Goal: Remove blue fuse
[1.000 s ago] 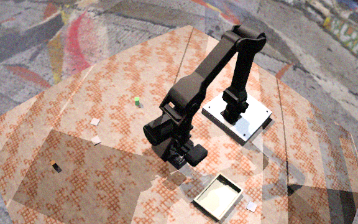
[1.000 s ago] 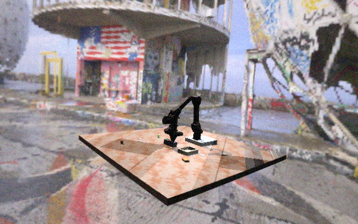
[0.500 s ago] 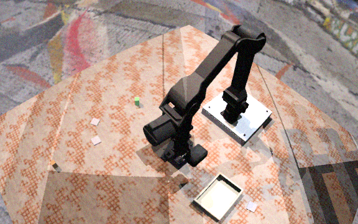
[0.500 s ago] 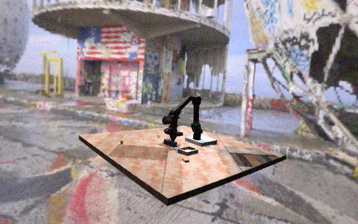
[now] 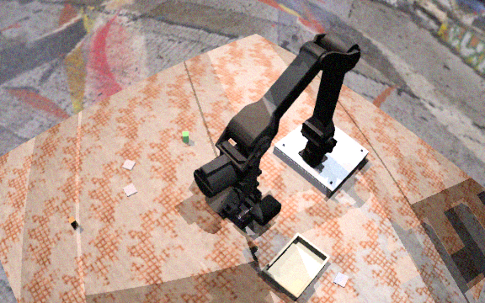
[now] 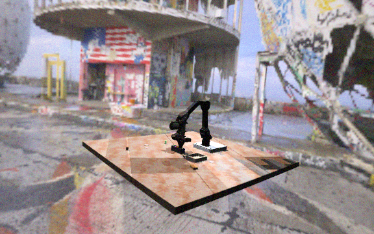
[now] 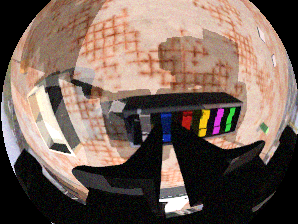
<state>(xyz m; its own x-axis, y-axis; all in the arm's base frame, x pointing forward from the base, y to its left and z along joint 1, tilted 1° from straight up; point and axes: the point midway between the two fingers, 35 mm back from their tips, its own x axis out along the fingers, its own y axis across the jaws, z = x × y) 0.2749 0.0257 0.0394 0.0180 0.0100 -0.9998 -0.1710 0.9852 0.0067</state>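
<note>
Now: the tray 19 cm to the left of my gripper tip, 3 cm below it and 3 cm behind it. From my gripper tip the other things lie so: blue fuse (1 cm below).
</note>
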